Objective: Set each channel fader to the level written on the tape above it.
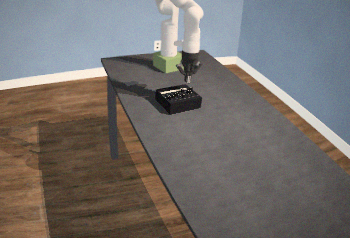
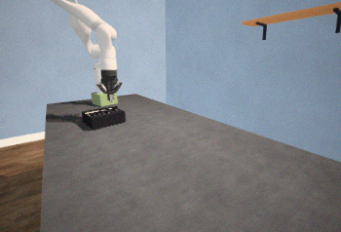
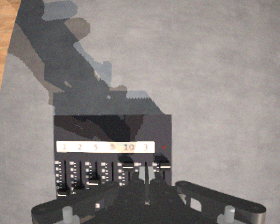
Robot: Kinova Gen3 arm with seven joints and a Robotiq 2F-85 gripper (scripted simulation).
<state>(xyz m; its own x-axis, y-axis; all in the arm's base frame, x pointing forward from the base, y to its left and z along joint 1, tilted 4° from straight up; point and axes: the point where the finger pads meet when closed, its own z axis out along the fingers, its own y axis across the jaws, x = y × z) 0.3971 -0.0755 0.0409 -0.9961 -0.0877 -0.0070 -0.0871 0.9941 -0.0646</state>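
The master fader cap is 50 mm below my hand and 20 mm to the left of it.
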